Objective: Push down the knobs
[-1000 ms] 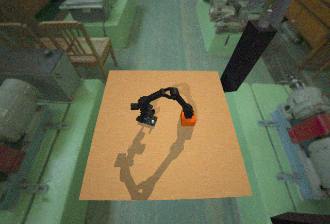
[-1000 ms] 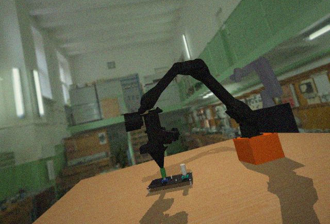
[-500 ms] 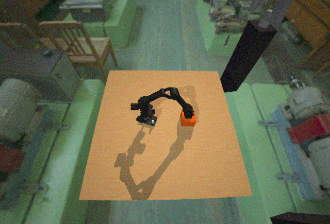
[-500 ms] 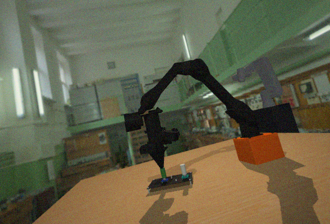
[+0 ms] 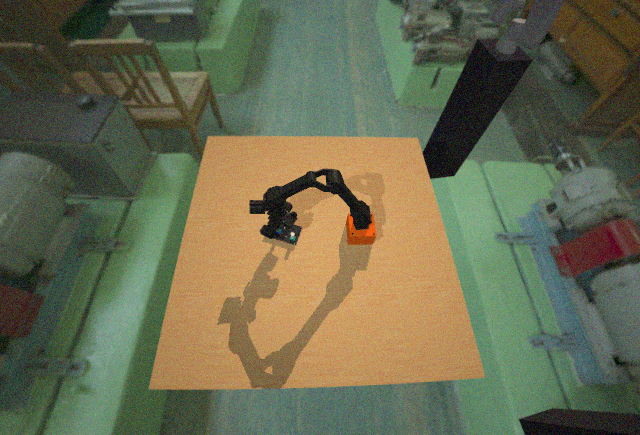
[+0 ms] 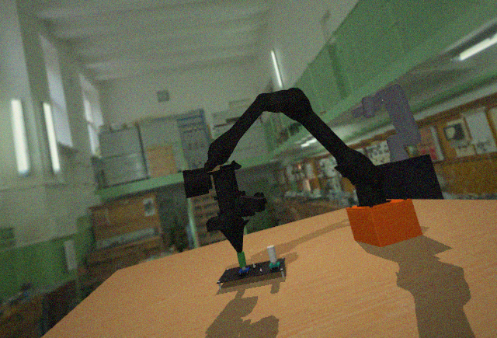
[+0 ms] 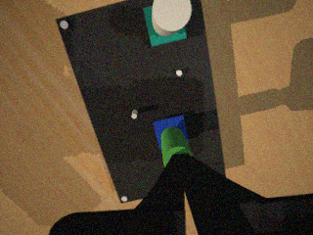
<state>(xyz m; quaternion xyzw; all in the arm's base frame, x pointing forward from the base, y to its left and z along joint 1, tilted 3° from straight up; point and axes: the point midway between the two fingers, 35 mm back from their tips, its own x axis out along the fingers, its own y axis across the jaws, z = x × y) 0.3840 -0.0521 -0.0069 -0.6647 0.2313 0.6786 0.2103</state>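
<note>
Right now the green knob is 20 mm below my gripper tip.
</note>
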